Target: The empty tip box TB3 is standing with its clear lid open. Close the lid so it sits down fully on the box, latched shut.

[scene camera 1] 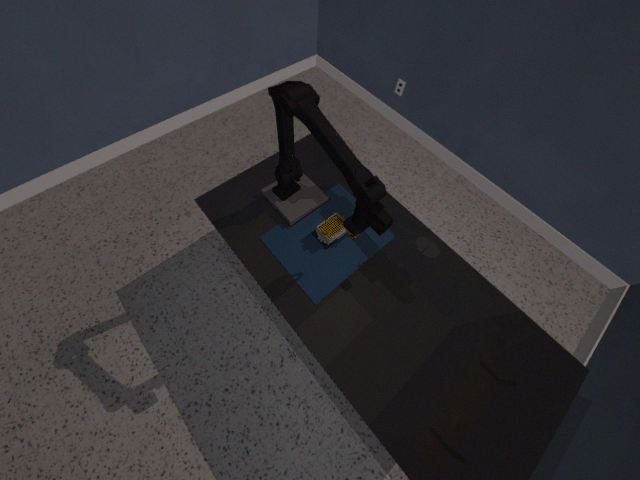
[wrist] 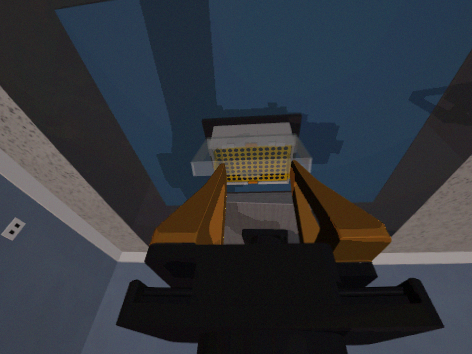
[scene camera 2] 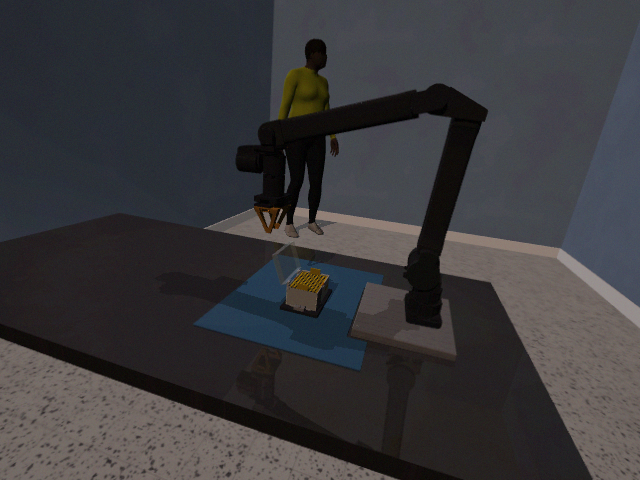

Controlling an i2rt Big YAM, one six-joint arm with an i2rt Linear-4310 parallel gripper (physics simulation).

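Frame: origin at the arm's base, x back, y right, z up, level; metres.
Where they show: gripper, fingertip midpoint: (scene camera 1: 354,232) (wrist: 257,168) (scene camera 2: 272,230); arm's base, link origin: (scene camera 1: 286,189) (wrist: 265,236) (scene camera 2: 421,312).
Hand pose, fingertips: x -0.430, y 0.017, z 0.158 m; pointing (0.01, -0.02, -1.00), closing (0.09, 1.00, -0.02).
Each offset is from my fingertips to the top centre of the thing. Level surfaces: height alone.
The tip box TB3 @[dx +0.119, dy -0.017, dz -0.118 m] (scene camera 1: 327,235) (scene camera 2: 301,299) (wrist: 251,131) stands upright in a dark holder, with a yellow perforated insert on top. Its clear lid @[dx +0.053, dy -0.012, dz -0.030 m] (scene camera 2: 287,264) (wrist: 202,166) stands open, raised steeply and leaning back, on the side away from the arm's base; in scene camera 1 the arm largely hides it. My gripper (scene camera 2: 272,229) (wrist: 257,168) is partly open and empty, pointing down. It hangs above the lid and slightly beyond it, apart from it in scene camera 2. In the wrist view the fingertips overlap the near sides of the box and lid. In scene camera 1 the wrist mostly hides the fingers.
The holder stands on a blue mat @[dz -0.184 m] (scene camera 1: 316,281) (scene camera 2: 242,314) (wrist: 340,55) on a dark table @[dz -0.187 m] (scene camera 2: 155,320). The arm's pale base plate (scene camera 1: 305,206) (scene camera 2: 379,317) (wrist: 260,212) is beside the mat. A person (scene camera 2: 307,93) in a yellow top stands behind the table.
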